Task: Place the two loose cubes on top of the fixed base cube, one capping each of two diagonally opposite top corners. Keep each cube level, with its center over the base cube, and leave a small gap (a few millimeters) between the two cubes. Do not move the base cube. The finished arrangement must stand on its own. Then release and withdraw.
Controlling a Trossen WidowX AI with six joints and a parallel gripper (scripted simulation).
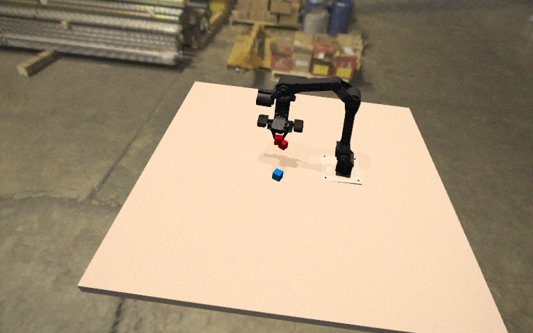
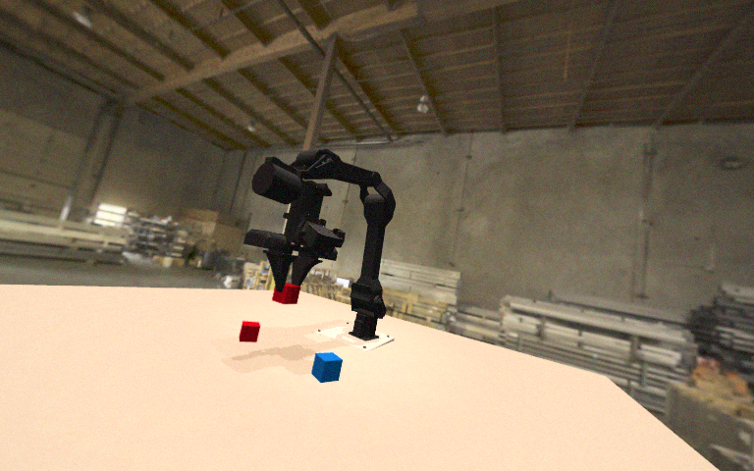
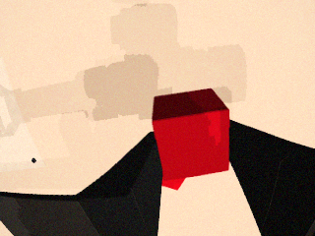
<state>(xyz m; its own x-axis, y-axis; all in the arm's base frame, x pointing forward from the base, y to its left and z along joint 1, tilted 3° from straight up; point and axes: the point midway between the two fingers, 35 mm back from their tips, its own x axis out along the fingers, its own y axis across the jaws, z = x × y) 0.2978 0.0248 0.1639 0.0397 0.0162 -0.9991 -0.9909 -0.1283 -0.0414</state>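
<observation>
The blue base cube is 110 mm to the left of my gripper tip, 100 mm below it and 30 mm behind it.
</observation>
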